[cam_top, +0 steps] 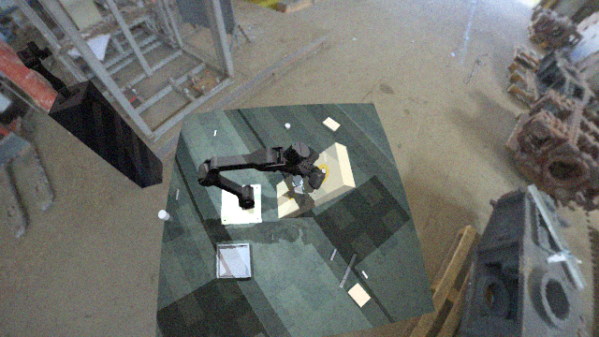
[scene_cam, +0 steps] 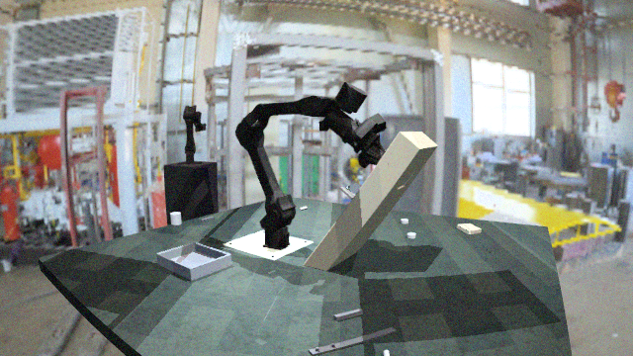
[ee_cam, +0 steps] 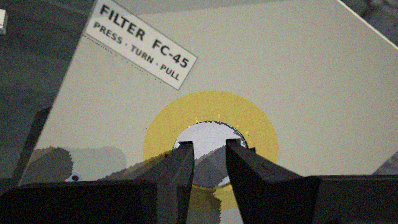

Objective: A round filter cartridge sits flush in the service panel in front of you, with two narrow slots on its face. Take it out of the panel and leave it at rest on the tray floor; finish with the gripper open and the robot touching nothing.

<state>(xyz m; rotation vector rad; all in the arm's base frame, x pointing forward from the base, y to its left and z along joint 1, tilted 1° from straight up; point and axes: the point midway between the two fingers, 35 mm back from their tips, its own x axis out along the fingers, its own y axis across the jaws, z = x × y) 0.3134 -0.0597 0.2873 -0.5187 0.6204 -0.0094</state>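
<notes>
Right now the filter cartridge is 1 cm below my gripper tip and 1 cm ahead of it. From my gripper tip the other things lie so: tan service panel 8 cm below, 4 cm behind, 1 cm to the left; then grey tray 47 cm behind, 26 cm below, 20 cm to the right.
</notes>
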